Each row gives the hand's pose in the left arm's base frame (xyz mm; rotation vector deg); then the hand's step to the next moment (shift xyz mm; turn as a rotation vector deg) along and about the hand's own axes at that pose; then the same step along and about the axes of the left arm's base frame.
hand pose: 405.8 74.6 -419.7 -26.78 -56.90 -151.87
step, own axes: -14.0 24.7 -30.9 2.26 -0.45 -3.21
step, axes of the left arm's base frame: 15.4 -36.8 -13.0 -2.87 -2.14 -1.67
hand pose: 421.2 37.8 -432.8 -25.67 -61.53 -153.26
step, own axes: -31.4 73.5 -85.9 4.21 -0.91 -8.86
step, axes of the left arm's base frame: 35.5 -109.3 -23.7 -5.93 -5.96 -5.14
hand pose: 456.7 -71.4 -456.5 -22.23 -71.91 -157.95
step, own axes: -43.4 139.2 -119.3 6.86 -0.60 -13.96
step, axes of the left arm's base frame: 44.4 -182.5 14.8 -9.42 -9.93 -7.42
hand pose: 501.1 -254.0 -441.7 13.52 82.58 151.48
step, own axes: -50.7 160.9 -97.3 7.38 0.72 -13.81
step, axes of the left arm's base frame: 25.8 -175.9 79.5 -9.94 -10.42 -6.19
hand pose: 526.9 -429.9 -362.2 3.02 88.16 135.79
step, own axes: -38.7 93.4 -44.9 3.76 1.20 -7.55
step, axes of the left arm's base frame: 5.4 -85.3 70.2 -5.37 -6.07 -2.62
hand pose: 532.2 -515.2 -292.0 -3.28 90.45 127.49
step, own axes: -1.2 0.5 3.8 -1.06 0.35 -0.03
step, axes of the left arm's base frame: 1.7 3.0 2.1 0.84 -0.45 0.58
